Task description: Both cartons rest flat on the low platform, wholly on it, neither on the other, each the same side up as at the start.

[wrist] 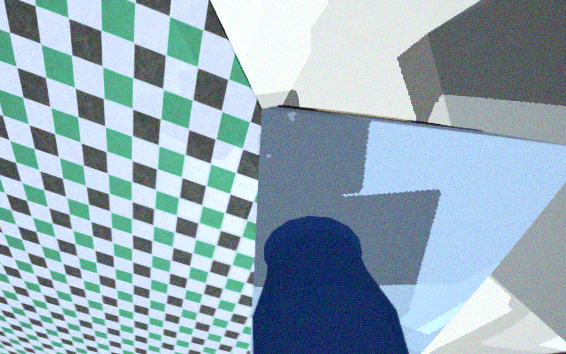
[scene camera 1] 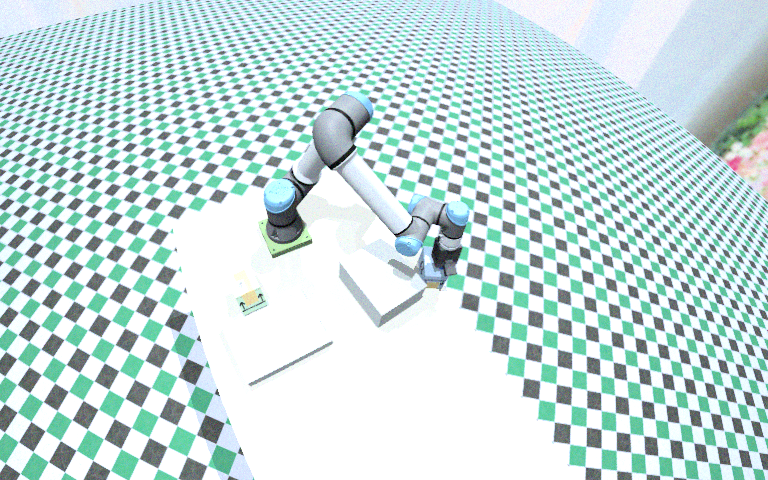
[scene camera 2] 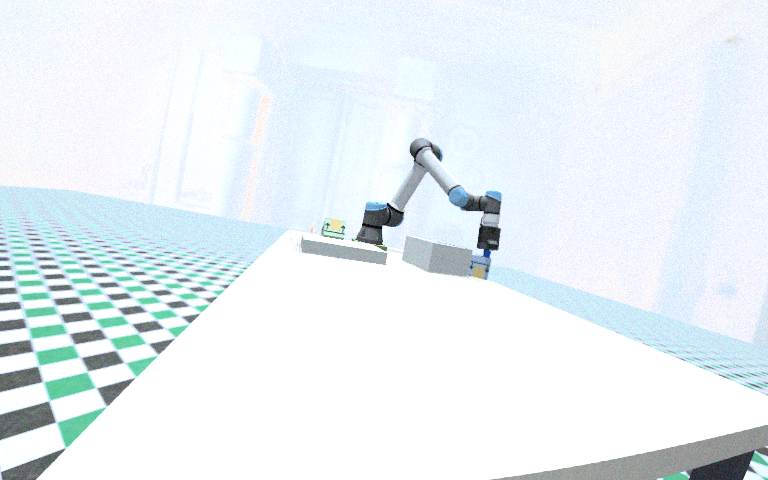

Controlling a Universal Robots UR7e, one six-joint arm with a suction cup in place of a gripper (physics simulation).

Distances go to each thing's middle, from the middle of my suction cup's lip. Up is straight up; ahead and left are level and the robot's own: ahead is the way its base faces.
I see my suction cup 650 mm to the left of the low white platform (scene camera 2: 313, 244) and 80 mm above it.
